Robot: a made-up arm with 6 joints. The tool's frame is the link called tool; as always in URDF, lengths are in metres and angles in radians. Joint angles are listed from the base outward. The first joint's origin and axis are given. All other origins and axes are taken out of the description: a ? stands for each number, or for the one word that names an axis. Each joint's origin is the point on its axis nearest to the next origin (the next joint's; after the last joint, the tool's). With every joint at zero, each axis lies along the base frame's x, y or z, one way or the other. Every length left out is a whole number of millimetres.
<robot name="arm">
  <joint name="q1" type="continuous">
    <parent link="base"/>
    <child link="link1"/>
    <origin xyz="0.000 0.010 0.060"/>
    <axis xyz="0 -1 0"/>
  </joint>
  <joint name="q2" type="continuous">
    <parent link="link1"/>
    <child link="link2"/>
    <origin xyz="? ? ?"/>
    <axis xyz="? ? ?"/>
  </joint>
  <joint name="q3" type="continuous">
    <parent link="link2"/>
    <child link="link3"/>
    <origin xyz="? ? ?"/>
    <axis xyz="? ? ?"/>
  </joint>
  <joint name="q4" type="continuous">
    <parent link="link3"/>
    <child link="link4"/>
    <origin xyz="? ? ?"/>
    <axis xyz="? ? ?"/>
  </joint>
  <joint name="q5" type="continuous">
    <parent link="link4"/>
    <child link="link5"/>
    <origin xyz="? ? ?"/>
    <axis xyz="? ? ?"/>
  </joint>
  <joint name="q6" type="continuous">
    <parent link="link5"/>
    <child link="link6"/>
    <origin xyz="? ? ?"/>
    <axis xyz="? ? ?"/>
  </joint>
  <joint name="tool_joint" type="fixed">
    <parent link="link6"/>
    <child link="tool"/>
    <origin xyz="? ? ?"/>
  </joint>
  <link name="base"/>
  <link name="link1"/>
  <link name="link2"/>
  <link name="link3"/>
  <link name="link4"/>
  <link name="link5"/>
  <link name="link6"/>
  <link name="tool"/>
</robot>
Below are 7 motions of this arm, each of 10 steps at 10 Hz.
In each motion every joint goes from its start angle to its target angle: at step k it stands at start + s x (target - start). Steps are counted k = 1, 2, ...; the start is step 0. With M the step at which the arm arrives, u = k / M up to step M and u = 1 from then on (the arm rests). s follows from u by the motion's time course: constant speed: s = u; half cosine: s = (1 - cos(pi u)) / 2; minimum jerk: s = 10 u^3 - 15 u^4 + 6 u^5.
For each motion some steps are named. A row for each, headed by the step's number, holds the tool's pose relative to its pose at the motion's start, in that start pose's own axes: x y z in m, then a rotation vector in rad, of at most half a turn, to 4 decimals.
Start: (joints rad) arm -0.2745 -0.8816 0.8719 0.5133 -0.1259 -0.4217
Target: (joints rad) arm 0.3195 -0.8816 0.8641 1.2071 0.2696 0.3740
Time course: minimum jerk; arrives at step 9
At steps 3, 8, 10:
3: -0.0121 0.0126 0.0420 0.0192 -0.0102 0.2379
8: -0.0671 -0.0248 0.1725 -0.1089 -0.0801 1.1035
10: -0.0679 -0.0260 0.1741 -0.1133 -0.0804 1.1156

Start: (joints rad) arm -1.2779 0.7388 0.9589 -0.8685 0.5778 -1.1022
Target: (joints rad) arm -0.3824 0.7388 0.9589 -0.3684 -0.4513 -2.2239
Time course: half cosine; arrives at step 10
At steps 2, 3, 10:
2: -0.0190 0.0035 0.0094 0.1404 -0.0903 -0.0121
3: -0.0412 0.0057 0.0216 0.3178 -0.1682 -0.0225
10: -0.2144 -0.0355 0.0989 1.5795 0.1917 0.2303

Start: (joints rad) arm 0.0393 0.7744 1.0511 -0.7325 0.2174 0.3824
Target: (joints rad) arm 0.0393 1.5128 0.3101 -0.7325 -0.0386 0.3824
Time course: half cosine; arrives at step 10
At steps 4, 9, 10:
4: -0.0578 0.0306 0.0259 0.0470 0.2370 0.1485
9: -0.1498 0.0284 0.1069 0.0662 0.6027 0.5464
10: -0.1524 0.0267 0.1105 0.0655 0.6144 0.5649

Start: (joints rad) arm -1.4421 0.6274 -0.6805 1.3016 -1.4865 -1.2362
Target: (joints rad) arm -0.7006 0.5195 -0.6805 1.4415 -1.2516 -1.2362
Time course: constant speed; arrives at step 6
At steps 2, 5, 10:
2: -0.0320 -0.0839 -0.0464 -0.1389 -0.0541 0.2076
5: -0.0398 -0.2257 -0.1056 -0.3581 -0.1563 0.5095
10: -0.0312 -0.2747 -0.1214 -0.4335 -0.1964 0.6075

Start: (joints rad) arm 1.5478 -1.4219 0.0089 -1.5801 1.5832 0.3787
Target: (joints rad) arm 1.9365 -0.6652 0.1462 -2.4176 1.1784 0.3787
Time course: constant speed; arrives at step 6
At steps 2, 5, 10:
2: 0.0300 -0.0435 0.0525 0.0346 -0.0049 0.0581
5: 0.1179 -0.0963 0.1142 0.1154 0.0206 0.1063
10: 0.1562 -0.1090 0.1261 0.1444 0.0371 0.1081

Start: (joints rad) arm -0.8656 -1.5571 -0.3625 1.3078 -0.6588 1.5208
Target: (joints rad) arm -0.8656 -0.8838 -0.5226 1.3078 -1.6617 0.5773
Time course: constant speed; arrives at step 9
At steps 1, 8, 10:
1: 0.0265 0.0150 -0.0160 -0.0747 -0.0613 -0.0587
8: 0.2407 0.1081 -0.0091 -0.2945 -0.7436 -0.6086
10: 0.2683 0.1215 0.0119 -0.2742 -0.8599 -0.7025

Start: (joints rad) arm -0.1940 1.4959 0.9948 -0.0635 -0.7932 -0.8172
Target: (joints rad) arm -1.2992 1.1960 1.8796 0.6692 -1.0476 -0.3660
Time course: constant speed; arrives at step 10
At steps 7, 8, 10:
7: 0.0586 -0.0126 -0.1545 0.1557 -0.6490 0.1774
8: 0.0666 -0.0324 -0.1822 0.1128 -0.7342 0.2403
10: 0.0755 -0.0883 -0.2392 -0.0117 -0.8681 0.3896

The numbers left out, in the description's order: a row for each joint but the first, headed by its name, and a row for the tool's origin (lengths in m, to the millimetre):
q2: xyz 0.080 0.000 0.230, axis 0 0 1
q3: xyz 0.190 0.060 0.000, axis 0 -1 0
q4: xyz -0.320 0.000 -0.100, axis 0 0 1
q5: xyz 0.350 0.070 0.000, axis 0 1 0
q6: xyz -0.180 0.000 -0.030, axis 0 0 1
tool: xyz 0.000 0.110 0.000

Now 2 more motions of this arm.
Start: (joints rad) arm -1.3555 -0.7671 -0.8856 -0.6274 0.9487 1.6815
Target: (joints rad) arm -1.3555 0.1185 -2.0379 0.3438 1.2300 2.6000
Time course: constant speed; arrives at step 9
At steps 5, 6, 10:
5: 0.2028 -0.0038 -0.0111 0.8760 0.6753 0.2392
6: 0.2403 -0.0230 -0.0421 1.0949 0.6969 0.2263
10: 0.3008 -0.1005 -0.1819 1.7017 0.4778 0.0724

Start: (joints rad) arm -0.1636 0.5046 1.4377 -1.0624 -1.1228 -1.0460
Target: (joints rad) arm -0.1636 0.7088 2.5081 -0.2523 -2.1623 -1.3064
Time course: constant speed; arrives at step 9
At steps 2, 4, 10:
2: -0.0891 0.0549 0.0004 0.4029 0.0592 -0.2092
4: -0.1555 0.1286 0.0308 0.8089 0.0813 -0.4587
10: -0.2029 0.2936 0.2108 1.8353 -0.0411 -1.1516

